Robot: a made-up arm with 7 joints.
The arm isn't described. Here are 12 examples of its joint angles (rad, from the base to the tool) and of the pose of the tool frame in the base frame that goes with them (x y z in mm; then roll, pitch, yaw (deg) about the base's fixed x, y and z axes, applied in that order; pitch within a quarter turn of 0, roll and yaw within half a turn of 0).
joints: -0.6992 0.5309 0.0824 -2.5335 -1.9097 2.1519 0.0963
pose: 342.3 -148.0 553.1 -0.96 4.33 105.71
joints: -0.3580 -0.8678 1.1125 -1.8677 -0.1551 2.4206 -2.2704
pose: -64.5 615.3 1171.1 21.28 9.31 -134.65
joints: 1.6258 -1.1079 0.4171 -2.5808 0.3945 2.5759 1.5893
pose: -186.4 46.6 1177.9 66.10 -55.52 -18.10
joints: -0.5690 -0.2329 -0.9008 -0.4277 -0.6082 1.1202 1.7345
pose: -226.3 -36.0 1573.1 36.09 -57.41 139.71
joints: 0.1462 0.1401 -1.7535 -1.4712 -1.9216 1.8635 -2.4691
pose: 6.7 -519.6 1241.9 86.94 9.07 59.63
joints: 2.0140 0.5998 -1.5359 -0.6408 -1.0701 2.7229 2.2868
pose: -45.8 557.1 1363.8 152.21 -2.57 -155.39
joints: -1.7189 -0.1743 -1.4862 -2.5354 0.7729 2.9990 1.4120
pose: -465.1 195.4 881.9 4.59 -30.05 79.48
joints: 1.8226 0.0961 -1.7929 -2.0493 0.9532 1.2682 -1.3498
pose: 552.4 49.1 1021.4 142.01 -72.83 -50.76
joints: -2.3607 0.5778 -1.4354 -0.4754 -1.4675 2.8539 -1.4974
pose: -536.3 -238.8 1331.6 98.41 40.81 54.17
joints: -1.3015 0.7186 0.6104 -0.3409 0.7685 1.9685 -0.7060
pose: 186.7 -623.7 1345.6 -160.90 -36.64 142.89
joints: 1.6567 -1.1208 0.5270 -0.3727 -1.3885 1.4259 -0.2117
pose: -46.9 -781.3 1242.8 176.03 -14.34 -170.36
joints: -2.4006 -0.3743 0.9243 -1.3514 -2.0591 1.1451 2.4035
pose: 212.2 -306.0 1400.7 108.33 -11.81 -5.32
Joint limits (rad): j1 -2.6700..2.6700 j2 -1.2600..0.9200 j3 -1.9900..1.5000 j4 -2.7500..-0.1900 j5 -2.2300..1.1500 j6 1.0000..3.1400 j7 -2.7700..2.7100
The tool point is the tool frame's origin. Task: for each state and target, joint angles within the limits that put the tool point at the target. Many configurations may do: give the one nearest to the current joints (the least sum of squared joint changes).
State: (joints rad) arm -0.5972 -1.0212 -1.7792 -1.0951 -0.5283 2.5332 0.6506
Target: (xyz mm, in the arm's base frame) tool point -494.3 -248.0 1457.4
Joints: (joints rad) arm -0.1701 -0.4929 -1.5803 -0.9454 -0.5163 2.3875 0.5427
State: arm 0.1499 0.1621 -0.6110 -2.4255 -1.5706 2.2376 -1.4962
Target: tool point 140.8 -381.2 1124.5
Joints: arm -0.1991 -0.4105 -0.8528 -2.0461 -1.5283 2.2505 -1.5039
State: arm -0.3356 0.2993 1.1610 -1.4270 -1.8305 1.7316 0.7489
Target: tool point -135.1 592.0 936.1
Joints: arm 0.3689 0.3239 1.4226 -2.1327 -1.8660 1.7672 0.6783
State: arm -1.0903 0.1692 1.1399 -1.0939 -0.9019 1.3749 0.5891
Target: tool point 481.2 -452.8 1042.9
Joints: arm -1.3858 0.3953 0.8336 -1.5615 -0.8723 1.2150 0.6043
